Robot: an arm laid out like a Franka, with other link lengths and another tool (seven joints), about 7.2 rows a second.
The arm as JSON. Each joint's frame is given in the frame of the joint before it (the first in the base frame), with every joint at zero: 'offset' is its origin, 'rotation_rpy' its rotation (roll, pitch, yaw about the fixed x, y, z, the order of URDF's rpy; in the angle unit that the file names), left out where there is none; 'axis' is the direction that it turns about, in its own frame. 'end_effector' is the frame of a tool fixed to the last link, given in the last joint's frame.
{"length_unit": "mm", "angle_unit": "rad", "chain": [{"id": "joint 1", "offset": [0.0, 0.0, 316.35], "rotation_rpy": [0.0, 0.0, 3.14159], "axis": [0.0, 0.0, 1.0]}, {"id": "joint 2", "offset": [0.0, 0.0, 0.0], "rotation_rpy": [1.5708, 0.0, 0.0], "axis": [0.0, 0.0, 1.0]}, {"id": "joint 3", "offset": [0.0, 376.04, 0.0], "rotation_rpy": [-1.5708, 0.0, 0.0], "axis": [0.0, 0.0, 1.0]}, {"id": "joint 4", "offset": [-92.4, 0.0, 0.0], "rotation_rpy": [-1.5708, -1.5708, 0.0], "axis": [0.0, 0.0, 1.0]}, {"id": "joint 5", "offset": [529.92, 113.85, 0.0], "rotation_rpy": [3.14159, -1.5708, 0.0], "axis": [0.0, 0.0, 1.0]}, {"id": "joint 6", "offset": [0.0, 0.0, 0.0], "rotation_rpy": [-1.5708, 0.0, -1.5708], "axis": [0.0, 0.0, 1.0]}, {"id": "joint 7", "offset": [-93.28, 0.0, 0.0], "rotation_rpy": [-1.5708, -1.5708, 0.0], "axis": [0.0, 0.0, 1.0]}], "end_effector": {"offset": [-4.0, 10.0, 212.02], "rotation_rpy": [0.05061, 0.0, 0.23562]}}
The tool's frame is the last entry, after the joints.
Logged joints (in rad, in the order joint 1, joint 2, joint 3, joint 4, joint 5, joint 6, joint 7), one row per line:
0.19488, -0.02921, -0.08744, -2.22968, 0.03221, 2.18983, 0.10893
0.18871, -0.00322, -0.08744, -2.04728, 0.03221, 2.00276, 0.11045
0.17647, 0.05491, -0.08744, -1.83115, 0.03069, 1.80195, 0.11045
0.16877, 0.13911, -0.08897, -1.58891, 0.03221, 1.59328, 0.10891
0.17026, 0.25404, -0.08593, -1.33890, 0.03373, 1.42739, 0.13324
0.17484, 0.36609, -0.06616, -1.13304, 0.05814, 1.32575, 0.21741
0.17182, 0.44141, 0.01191, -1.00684, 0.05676, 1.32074, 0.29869
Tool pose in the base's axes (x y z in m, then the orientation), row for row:
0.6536, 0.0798, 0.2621, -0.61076, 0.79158, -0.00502, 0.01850
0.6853, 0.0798, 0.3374, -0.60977, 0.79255, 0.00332, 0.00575
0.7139, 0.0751, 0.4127, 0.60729, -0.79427, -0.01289, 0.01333
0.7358, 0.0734, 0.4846, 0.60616, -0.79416, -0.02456, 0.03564
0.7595, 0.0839, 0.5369, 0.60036, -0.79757, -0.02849, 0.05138
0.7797, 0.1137, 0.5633, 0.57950, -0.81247, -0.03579, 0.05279
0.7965, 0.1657, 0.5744, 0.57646, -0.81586, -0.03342, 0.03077
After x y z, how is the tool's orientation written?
As a quaternion, x y z w.
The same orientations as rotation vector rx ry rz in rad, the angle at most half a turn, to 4 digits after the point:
-1.8965, 2.4580, -0.0156
-1.9087, 2.4808, 0.0104
1.8918, -2.4743, -0.0402
1.8623, -2.4399, -0.0755
1.8268, -2.4268, -0.0867
1.7618, -2.4701, -0.1088
1.7764, -2.5141, -0.1030

